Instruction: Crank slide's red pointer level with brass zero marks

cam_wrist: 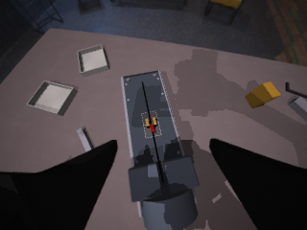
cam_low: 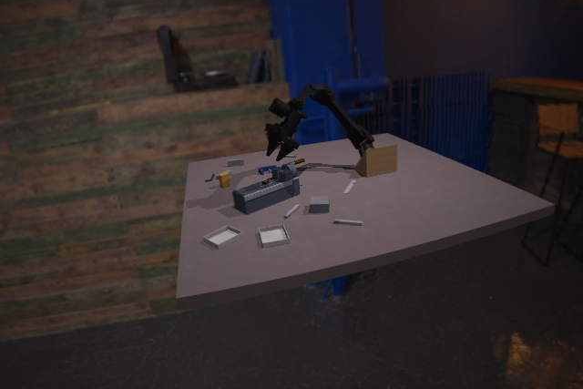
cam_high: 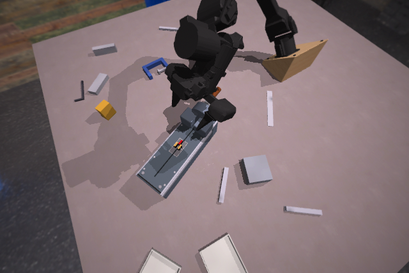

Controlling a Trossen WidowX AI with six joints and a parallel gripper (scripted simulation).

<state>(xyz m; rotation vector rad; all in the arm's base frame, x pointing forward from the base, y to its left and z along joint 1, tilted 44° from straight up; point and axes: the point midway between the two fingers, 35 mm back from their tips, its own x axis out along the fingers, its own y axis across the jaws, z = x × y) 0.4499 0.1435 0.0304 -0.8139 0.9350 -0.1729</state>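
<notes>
My gripper tip is now 12 cm past the brown crank handle, 5 cm to the left of it and 5 cm above it. From my gripper tip the other things lie so: grey block: 19 cm to the left, 15 cm below, 12 cm behind; then yellow block: 24 cm to the right, 19 cm ahead, 14 cm below; then red pointer: 8 cm below, 3 cm ahead, 2 cm to the left.
</notes>
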